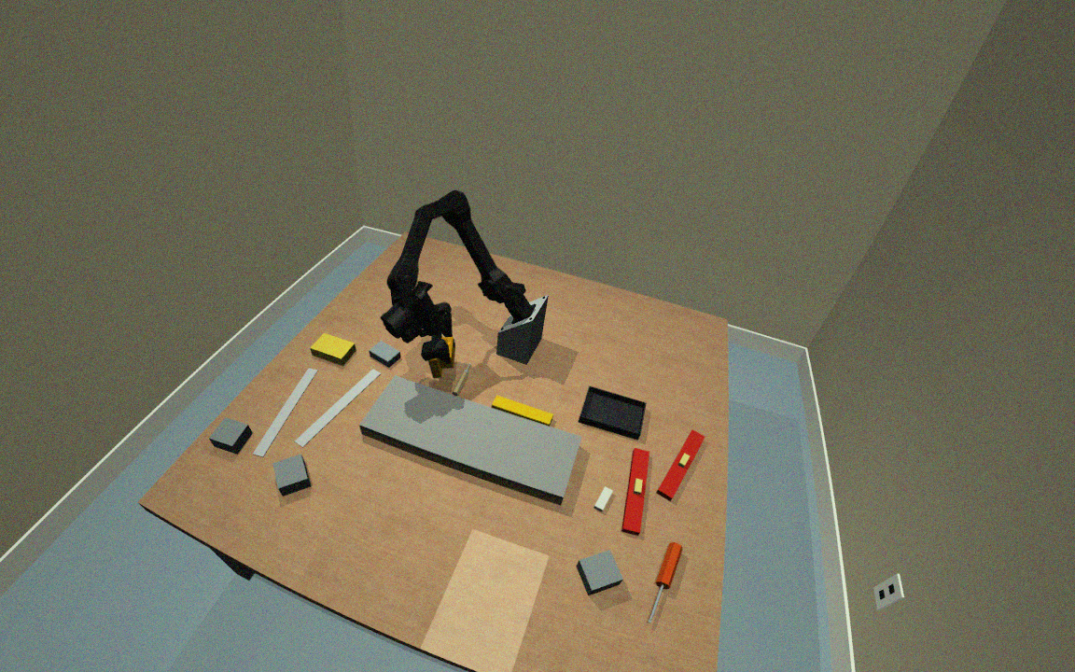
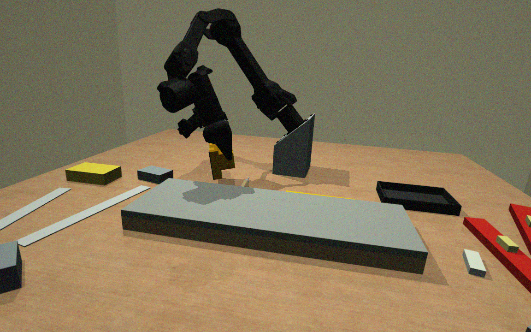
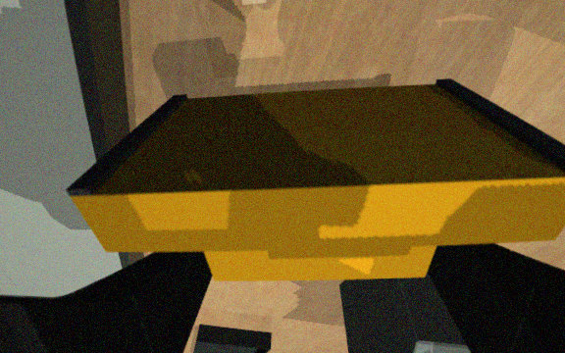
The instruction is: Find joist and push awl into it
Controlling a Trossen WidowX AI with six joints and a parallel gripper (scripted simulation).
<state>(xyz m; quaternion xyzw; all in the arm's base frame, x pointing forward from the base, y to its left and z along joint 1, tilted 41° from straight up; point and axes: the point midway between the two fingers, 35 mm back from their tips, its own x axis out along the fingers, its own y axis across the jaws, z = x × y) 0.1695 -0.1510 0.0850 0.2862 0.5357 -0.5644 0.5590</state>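
Right now the yellow stud finder is 10 mm to the right of my gripper tip and 10 mm behind it. Also, from my gripper tip: thin yellow bar (240 mm to the left, 70 mm below, 70 mm ahead); awl (70 mm below, 50 mm to the left, 10 mm ahead); grey block (200 mm to the right, 70 mm below, 20 mm ahead).
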